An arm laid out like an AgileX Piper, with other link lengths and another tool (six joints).
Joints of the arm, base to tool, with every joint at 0 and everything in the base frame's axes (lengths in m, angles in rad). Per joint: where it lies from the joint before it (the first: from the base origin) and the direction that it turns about. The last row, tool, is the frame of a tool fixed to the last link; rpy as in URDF.
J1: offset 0 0 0.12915 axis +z
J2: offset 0 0 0 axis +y
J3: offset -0.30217 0 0.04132 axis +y
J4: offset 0.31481 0 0.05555 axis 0.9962 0 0.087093
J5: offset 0 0 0 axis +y
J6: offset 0.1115 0 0.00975 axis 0.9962 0 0.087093
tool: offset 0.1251 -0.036 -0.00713 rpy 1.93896 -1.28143 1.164
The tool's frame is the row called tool.
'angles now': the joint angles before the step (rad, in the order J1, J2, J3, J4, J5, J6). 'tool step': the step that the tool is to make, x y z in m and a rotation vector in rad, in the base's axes. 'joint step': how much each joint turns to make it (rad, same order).
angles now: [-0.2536, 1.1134, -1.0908, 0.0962, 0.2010, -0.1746]
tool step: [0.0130, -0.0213, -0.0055, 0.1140, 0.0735, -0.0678]
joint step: [-0.0300, 0.0981, -0.1386, -0.1002, 0.1398, 0.1938]
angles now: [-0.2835, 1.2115, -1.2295, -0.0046, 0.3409, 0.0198]
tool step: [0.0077, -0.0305, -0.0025, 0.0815, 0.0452, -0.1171]
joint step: [-0.0247, 0.0965, -0.1284, -0.1649, 0.1078, 0.2358]
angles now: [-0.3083, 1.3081, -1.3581, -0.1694, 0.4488, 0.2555]
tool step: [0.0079, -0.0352, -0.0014, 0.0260, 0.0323, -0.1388]
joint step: [-0.0115, 0.1059, -0.1230, -0.2062, 0.0887, 0.2293]
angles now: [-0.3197, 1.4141, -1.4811, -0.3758, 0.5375, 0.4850]
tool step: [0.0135, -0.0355, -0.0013, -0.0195, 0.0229, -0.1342]
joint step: [-0.0013, 0.1249, -0.1281, -0.2073, 0.0758, 0.1918]
